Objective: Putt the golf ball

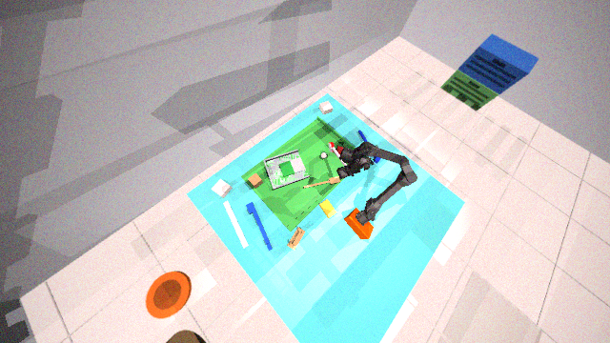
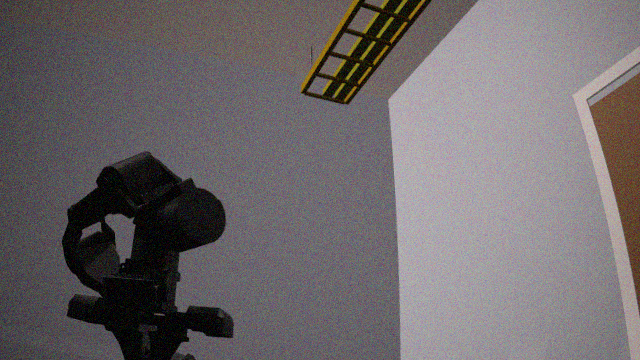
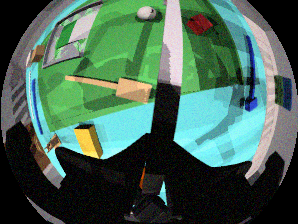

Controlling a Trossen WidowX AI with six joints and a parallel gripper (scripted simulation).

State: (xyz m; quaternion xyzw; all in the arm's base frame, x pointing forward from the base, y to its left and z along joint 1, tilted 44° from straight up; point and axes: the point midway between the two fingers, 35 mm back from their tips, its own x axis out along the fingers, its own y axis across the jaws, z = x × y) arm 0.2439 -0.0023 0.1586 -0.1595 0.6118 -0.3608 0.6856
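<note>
My gripper tip is 7 cm short of the wooden stick, 10 cm to the right of it and 13 cm above it. Round my gripper tip: yellow block (7 cm behind, 21 cm to the left, 12 cm below); white golf ball (22 cm ahead, 2 cm to the right, 12 cm below); red putter (11 cm ahead, 3 cm to the right, 1 cm below).
</note>
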